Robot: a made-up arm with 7 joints.
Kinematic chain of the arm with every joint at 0, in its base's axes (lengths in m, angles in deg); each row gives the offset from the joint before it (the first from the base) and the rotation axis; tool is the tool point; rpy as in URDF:
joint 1: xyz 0 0 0.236 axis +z
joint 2: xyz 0 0 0 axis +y
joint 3: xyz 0 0 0.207 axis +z
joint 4: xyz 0.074 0 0 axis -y
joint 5: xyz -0.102 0 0.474 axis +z
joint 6: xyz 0 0 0 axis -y
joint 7: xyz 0.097 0 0 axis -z
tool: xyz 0 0 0 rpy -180 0 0
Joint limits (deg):
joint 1: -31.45..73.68
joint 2: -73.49..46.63
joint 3: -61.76..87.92
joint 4: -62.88..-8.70
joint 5: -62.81..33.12
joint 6: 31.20..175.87
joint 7: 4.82..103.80
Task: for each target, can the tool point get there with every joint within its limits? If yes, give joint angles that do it. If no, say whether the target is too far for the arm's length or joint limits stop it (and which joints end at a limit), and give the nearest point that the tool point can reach.
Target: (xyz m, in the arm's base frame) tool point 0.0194 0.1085 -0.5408
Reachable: no: joint limits stop it (at a limit: joint 1, joint 2, joint 4, joint 6) | nearest point 0.1877 0.6762 0.1673 | short by 0.923 m
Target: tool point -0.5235 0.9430 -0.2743
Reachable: no: too far | nearest point -0.1613 0.6994 0.2659 | short by 0.695 m
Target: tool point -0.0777 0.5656 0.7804
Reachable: yes | joints 62.20 30.21 71.79 -37.24 -33.57 71.65 23.90
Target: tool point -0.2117 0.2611 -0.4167
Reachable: no: joint limits stop it (at a limit: joint 1, joint 2, joint 4, joint 6) | nearest point -0.0241 0.7039 0.2021 | short by 0.784 m
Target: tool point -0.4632 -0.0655 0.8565
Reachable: yes | joints 20.82 -40.99 59.85 -23.29 1.66 142.17 90.45
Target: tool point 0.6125 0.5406 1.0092
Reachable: no: too far | nearest point 0.4365 0.3853 0.7871 | short by 0.323 m
